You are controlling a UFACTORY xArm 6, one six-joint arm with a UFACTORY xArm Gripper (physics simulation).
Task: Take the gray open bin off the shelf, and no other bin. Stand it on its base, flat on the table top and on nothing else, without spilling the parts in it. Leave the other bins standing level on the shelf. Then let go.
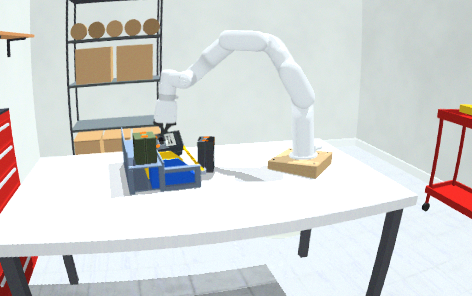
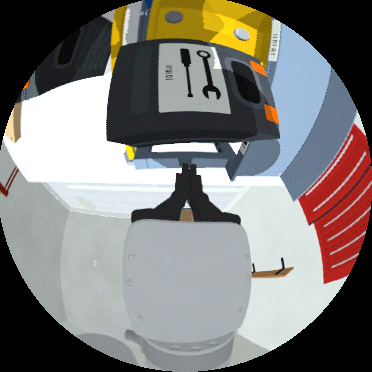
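Pixels of known places: gripper, fingertip midpoint: (image 2: 187, 171); arm's base, origin of the base link: (image 1: 303, 155).
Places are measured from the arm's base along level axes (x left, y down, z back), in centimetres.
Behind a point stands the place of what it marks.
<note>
The shelf (image 1: 141, 179) {x -11.7, y 4.1, z -68.4 cm} (image 2: 320, 145) {x -26.7, y -8.5, z -72.1 cm} is a blue-gray rack on the table. It holds a blue bin (image 1: 181, 177) {x 0.3, y 0.8, z -55.4 cm} at its near end and a yellow bin (image 1: 170, 155) {x -19.3, y -1.6, z -53.6 cm} (image 2: 210, 21) behind that. A black case (image 1: 172, 142) {x -21.6, y -6.4, z -51.8 cm} (image 2: 195, 80) {x -23.8, y -8.1, z -52.5 cm} with a tool label sits tilted at the rack's far end. I cannot make out the gray open bin; the case hides much of that end. My gripper (image 1: 165, 131) {x -34.3, y -5.4, z -52.1 cm} (image 2: 187, 171) {x -34.3, y -5.4, z -52.1 cm} is shut and empty, its fingertips close to the case, by the rack's far end frame. Whether they touch the case is unclear.
An olive green case (image 1: 145, 149) {x -1.6, y -11.0, z -68.0 cm} is at the rack's left side. A black case (image 1: 206, 154) {x -10.1, y -3.1, z -41.1 cm} (image 2: 75, 55) stands on the table (image 1: 240, 205) {x 22.8, y 4.7, z -42.7 cm} right of the rack. A yellow bar (image 1: 193, 158) {x -11.3, y -1.8, z -46.3 cm} slants along the rack's right side. The wooden robot base (image 1: 295, 165) {x 7.2, y 0.7, z -9.4 cm} is farther right.
</note>
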